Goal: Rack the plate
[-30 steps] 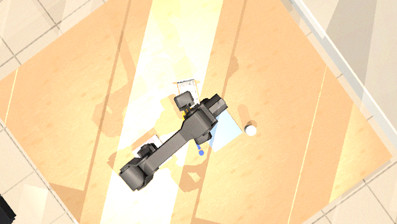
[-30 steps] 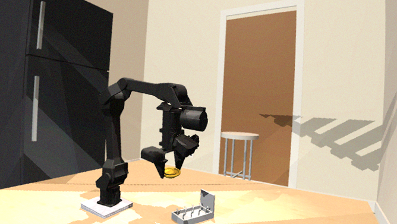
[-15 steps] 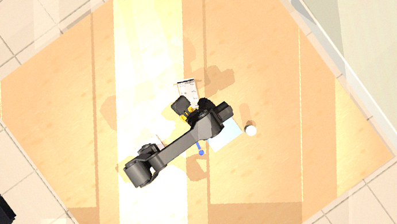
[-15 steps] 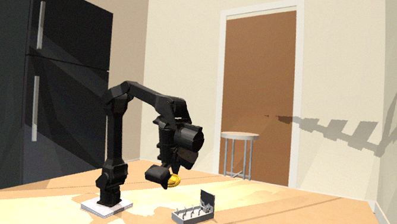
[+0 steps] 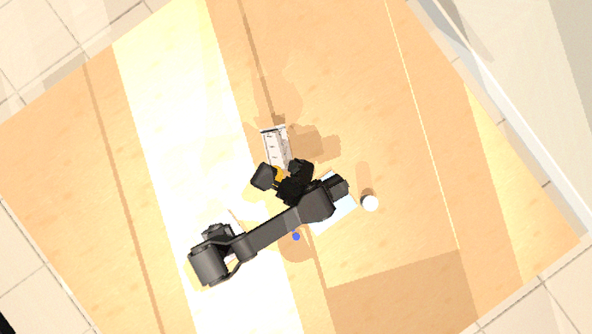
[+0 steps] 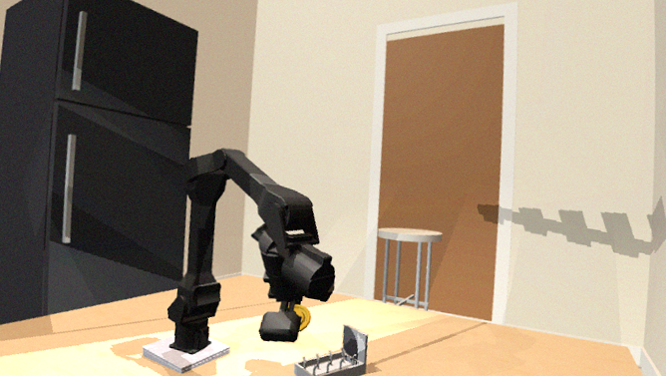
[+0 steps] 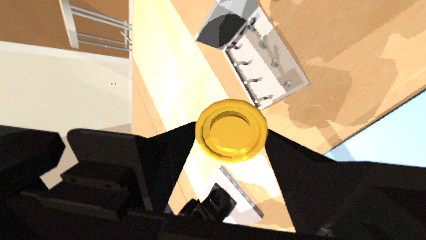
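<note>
The dish rack lies 8 cm below my gripper tip, 6 cm ahead of it and 4 cm to the left of it. Round my gripper tip: plate: 1 cm above; light blue mat: 17 cm to the right, 10 cm below, 4 cm ahead.
</note>
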